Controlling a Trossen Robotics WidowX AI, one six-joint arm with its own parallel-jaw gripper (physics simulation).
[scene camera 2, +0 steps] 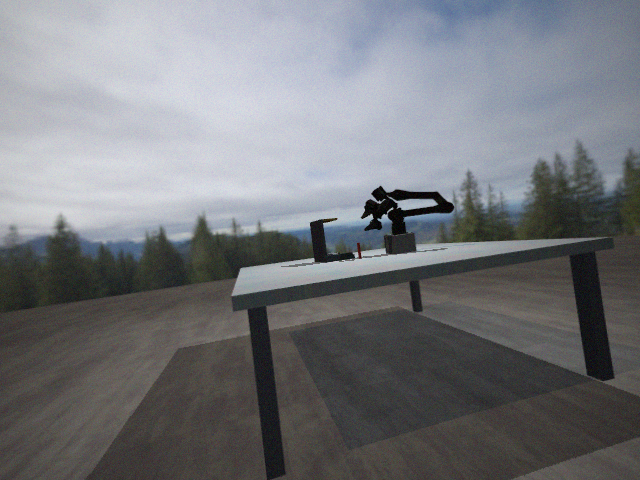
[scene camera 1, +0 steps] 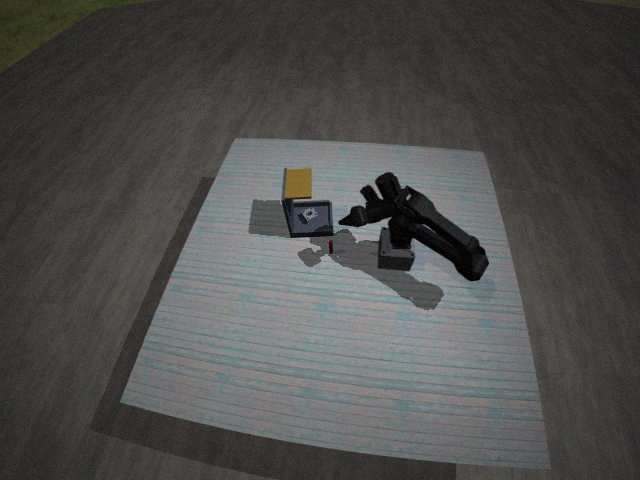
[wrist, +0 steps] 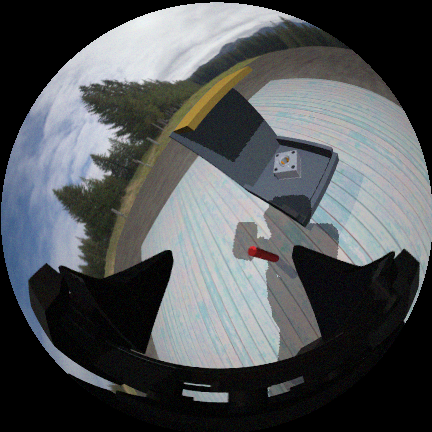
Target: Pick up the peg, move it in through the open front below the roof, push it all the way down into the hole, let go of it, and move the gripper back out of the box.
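Seen in the pictures: gripper, fingertip midpoint: (scene camera 2: 363,224) (scene camera 1: 344,222) (wrist: 234,255); arm's base at its link origin: (scene camera 2: 399,233) (scene camera 1: 400,240).
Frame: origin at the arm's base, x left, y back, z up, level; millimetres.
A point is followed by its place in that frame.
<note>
The red peg (scene camera 1: 330,246) @[x -8, y -246, z -45 mm] (scene camera 2: 359,251) @[x -9, y -246, z -63 mm] (wrist: 264,254) @[x -17, y -238, z -44 mm] stands upright on the table, outside the box and near its low wall. The dark grey box (scene camera 1: 312,235) @[x -85, y -318, z -86 mm] (scene camera 2: 318,241) @[x -150, y -408, z 14 mm] has one tall wall carrying the yellow roof (scene camera 1: 298,183) @[x -160, y -353, z 126 mm] (scene camera 2: 329,220) @[x -98, y -352, z 116 mm] (wrist: 212,100) @[x -143, y -307, z 121 mm]. Inside, on its floor, sits a pale block (scene camera 1: 306,219) @[x -145, y -342, z -61 mm] (wrist: 287,172) @[x -156, y -314, z -68 mm] with a round hole (wrist: 285,160) @[x -182, y -339, z -71 mm] in its top. My gripper (scene camera 1: 344,223) @[x -29, y -195, z 73 mm] (scene camera 2: 364,223) @[x -29, y -195, z 73 mm] (wrist: 234,255) @[x -29, y -195, z 73 mm] is open and empty, raised above the table. In the wrist view the peg shows beyond the fingertips, nearer the right finger.
The robot's base (scene camera 1: 395,258) @[x 61, y -22, z -17 mm] (scene camera 2: 400,243) @[x 59, y -44, z -48 mm] stands on the table (scene camera 1: 330,351) @[x 353, y -244, z -98 mm] (scene camera 2: 413,268) @[x 609, y -397, z -102 mm] to the right of the box and peg. The box's low walls rim its floor, and the roof overhangs from the tall wall. The arm's shadow falls across the peg's surroundings and part of the box.
</note>
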